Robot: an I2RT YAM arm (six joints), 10 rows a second.
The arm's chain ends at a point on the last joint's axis. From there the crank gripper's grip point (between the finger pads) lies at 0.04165 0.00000 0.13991 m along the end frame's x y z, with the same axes.
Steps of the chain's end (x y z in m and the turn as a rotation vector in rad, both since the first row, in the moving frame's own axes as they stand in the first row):
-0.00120, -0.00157, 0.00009, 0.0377, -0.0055, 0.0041
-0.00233, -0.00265, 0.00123, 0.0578, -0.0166, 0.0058
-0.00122, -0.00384, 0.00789, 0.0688, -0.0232, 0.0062
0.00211, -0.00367, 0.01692, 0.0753, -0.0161, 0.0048
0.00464, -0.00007, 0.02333, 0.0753, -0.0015, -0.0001
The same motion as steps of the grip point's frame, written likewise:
-0.00196, -0.00668, 0.00022, 0.0377, -0.0055, 0.0041
-0.00463, -0.01052, 0.00168, 0.0578, -0.0166, 0.0058
-0.00445, -0.01324, 0.00850, 0.0688, -0.0232, 0.0062
-0.00012, -0.01403, 0.01718, 0.0753, -0.0161, 0.0048
0.00443, -0.01060, 0.02300, 0.0753, -0.0015, -0.0001

